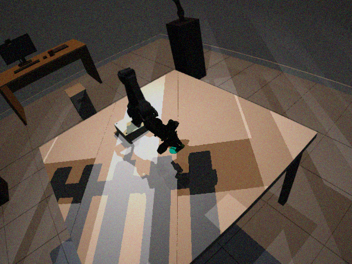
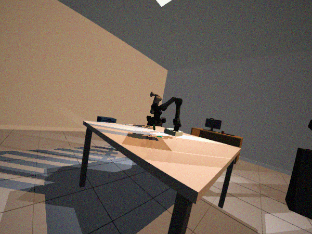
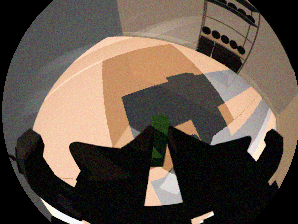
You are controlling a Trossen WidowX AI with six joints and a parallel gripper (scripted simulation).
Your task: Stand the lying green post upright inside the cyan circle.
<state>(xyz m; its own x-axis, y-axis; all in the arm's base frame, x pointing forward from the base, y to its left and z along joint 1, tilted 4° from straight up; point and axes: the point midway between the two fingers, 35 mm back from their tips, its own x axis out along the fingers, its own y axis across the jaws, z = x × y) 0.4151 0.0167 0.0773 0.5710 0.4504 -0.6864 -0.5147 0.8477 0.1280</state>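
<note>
My gripper tip is 10 cm past the cyan circle and 10 cm above it. Round my gripper tip: green post 2 cm below, 1 cm to the right, 1 cm behind.
</note>
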